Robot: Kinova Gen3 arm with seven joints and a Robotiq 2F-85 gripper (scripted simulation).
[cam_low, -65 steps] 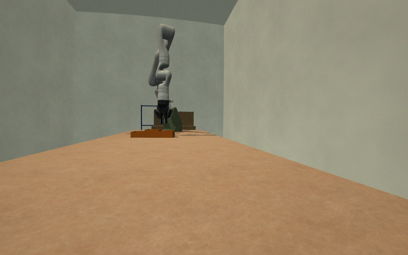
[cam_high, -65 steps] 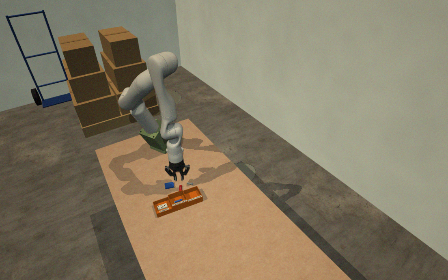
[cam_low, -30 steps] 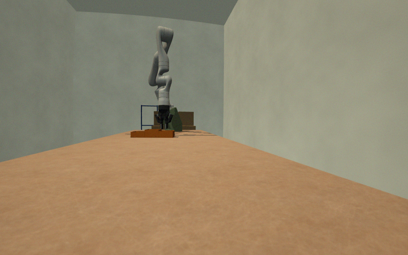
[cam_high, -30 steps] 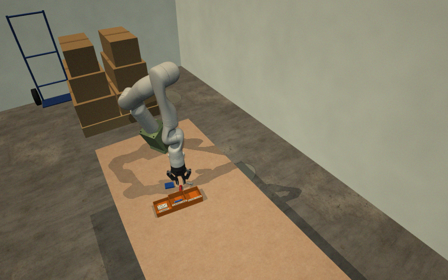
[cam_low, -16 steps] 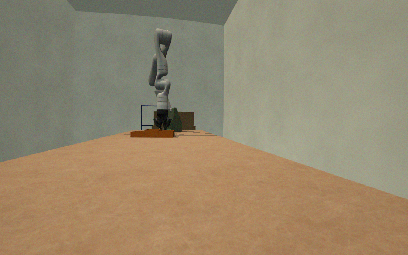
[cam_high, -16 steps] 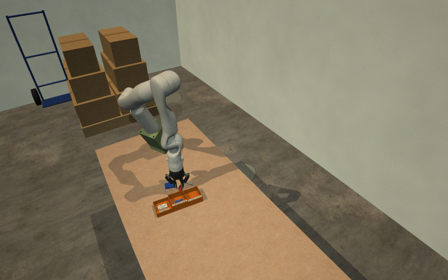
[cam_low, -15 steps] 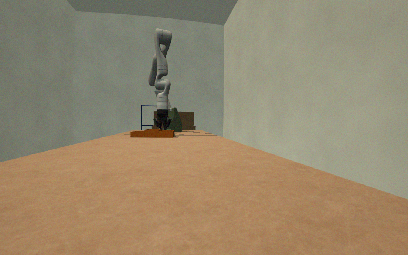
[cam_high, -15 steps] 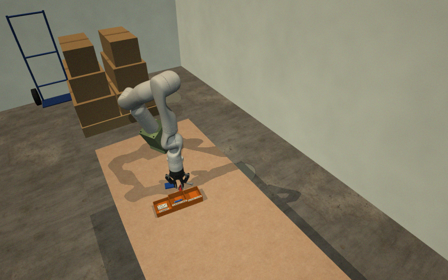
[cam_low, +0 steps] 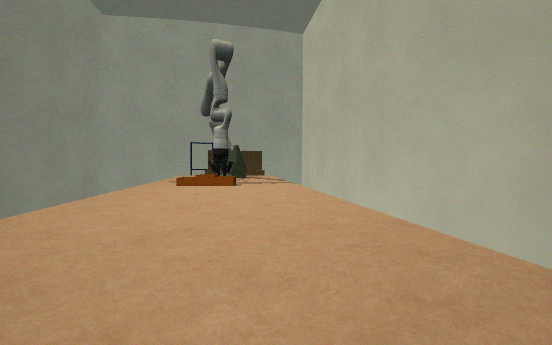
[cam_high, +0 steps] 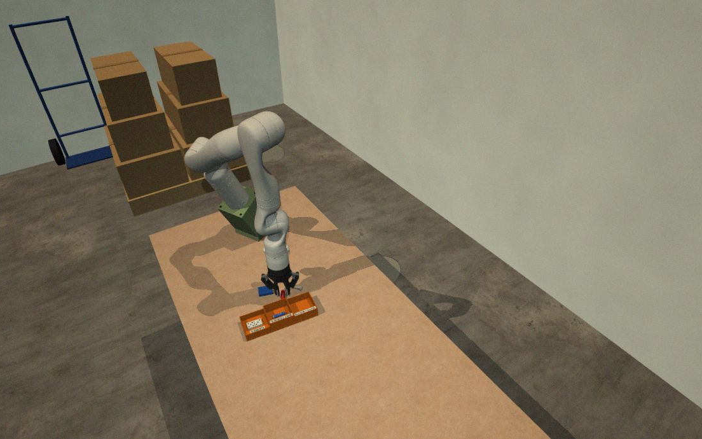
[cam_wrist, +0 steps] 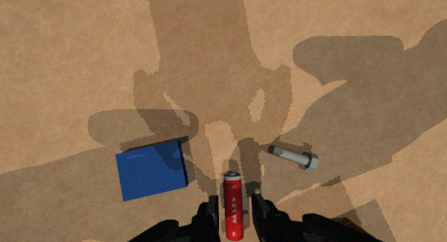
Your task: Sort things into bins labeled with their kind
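Now: hand 20 mm above the red battery. Round my hand: thin blue stick-like thing: 80 mm ahead, 50 mm to the right, 20 mm below; grey bolt: 10 mm behind, 70 mm to the left, 20 mm below; blue block: 60 mm behind, 50 mm to the right, 30 mm below.
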